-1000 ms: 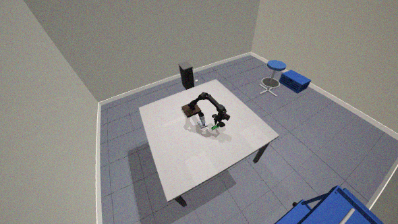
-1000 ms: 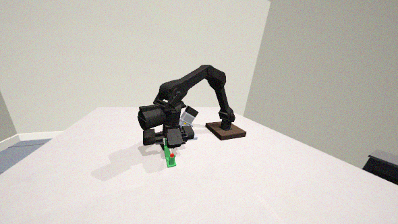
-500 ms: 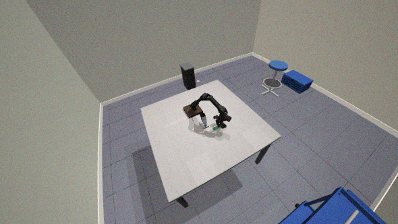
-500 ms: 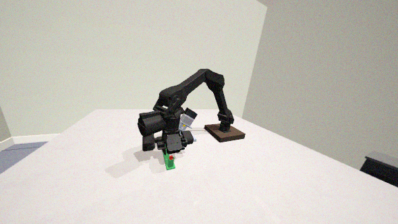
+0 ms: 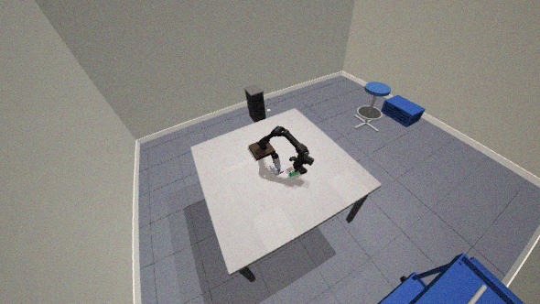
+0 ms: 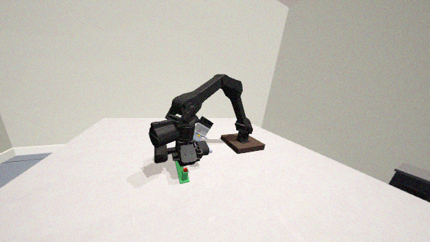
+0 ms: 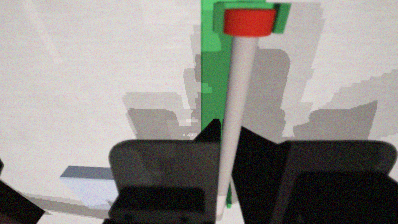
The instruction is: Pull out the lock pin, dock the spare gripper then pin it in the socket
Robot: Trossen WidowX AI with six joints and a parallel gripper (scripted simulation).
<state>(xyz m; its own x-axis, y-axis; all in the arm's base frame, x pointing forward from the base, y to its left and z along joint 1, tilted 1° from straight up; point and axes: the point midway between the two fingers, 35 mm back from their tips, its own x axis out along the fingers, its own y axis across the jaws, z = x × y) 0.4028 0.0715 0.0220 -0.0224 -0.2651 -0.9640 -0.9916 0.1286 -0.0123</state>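
Now: the green pin rest 1 cm to the left of my gripper tip and 1 cm above it. From my gripper tip the other things lie so: spare gripper 13 cm behind, 11 cm above, 10 cm to the right; then socket 12 cm behind, 10 cm to the right, 4 cm above.
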